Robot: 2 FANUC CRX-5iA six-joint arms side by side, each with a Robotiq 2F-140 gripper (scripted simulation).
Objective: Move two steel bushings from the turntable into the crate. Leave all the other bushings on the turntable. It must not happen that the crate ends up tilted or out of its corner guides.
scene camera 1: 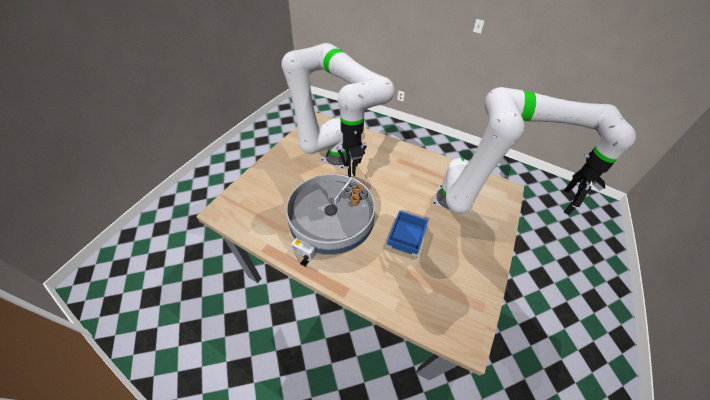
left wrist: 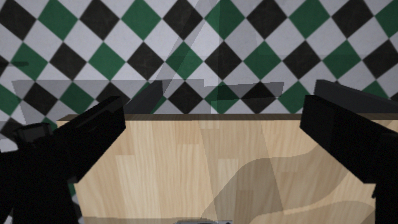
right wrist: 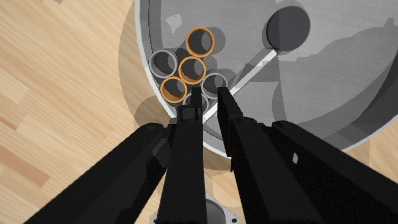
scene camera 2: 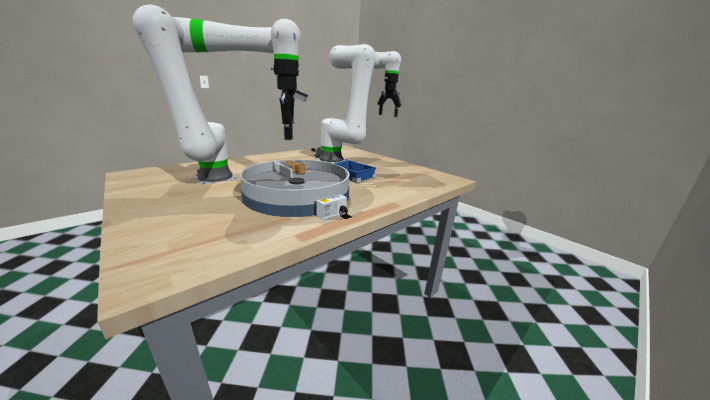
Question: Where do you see a turntable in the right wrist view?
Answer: At 328, 71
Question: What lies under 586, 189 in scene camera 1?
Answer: My left gripper.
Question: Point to a blue crate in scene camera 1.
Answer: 408, 231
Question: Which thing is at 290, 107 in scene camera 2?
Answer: My right gripper.
